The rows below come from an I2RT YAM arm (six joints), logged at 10 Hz.
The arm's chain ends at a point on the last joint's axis. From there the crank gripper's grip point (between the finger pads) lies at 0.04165 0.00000 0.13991 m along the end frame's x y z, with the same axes.
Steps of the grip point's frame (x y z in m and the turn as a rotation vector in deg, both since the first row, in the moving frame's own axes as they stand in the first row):
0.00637 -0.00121 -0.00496 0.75 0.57 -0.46
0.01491 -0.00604 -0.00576 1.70 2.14 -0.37
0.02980 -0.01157 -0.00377 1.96 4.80 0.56
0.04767 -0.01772 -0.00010 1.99 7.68 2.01
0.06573 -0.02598 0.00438 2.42 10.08 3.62
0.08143 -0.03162 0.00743 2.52 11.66 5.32
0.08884 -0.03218 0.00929 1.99 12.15 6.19
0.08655 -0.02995 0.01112 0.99 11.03 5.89
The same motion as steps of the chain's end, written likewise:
0.00499 0.00096 -0.00452 0.75 0.57 -0.46
0.00973 -0.00163 -0.00404 1.70 2.14 -0.37
0.01822 -0.00731 0.00028 1.96 4.80 0.56
0.02929 -0.01476 0.00678 1.99 7.68 2.01
0.04181 -0.02365 0.01389 2.42 10.08 3.62
0.05396 -0.03086 0.01877 2.52 11.66 5.32
0.06037 -0.03357 0.02117 1.99 12.15 6.19
0.06069 -0.03325 0.02164 0.99 11.03 5.89

